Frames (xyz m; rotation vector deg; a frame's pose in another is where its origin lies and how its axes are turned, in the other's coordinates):
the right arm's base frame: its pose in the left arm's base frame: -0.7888 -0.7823 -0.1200 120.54 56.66 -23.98
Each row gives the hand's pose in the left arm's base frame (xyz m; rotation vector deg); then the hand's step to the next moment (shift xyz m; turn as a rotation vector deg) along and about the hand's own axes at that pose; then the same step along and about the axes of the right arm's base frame.
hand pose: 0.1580 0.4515 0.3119 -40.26 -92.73 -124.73
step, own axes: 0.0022 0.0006 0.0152 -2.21 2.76 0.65
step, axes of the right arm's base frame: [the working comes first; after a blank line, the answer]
step, axes of the left arm's base frame: 0.0013 0.0144 0.0052 3.43 -0.24 1.06

0.0053 -0.0023 -0.0142 1.49 3.24 -0.43
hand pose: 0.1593 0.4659 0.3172 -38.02 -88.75 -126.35
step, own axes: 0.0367 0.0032 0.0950 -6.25 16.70 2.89
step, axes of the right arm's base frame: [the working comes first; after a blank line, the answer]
step, axes of the left arm's base frame: -0.0126 0.0876 0.0506 14.69 -2.64 10.18

0.0083 -0.0204 -0.0995 2.39 17.37 -4.34
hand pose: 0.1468 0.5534 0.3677 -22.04 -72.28 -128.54
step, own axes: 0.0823 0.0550 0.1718 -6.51 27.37 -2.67
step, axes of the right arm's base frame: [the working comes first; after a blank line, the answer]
step, axes of the left arm's base frame: -0.0377 0.0978 0.1683 21.11 -11.80 14.62

-0.0691 0.0151 -0.1852 -0.66 28.25 -0.22
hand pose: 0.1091 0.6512 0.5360 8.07 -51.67 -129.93
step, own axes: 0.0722 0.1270 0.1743 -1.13 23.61 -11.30
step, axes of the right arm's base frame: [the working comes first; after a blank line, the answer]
step, axes of the left arm's base frame: -0.0418 -0.0136 0.2231 17.78 -18.12 6.47

-0.1599 0.0851 -0.1375 -1.47 24.24 9.83
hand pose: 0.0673 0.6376 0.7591 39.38 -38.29 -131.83
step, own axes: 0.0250 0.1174 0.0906 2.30 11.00 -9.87
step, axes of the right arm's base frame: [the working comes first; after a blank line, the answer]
step, axes of the left arm's base frame: -0.0227 -0.0705 0.1309 9.27 -11.68 -1.20

-0.1247 0.0770 -0.0336 0.67 11.27 9.81
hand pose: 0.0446 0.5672 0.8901 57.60 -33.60 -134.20
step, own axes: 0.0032 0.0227 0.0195 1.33 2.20 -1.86
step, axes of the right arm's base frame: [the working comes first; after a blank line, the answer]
step, axes of the left arm's base frame: -0.0100 -0.0159 0.0235 1.26 -2.85 -0.63

-0.0279 0.0106 -0.0037 -0.30 1.81 2.59
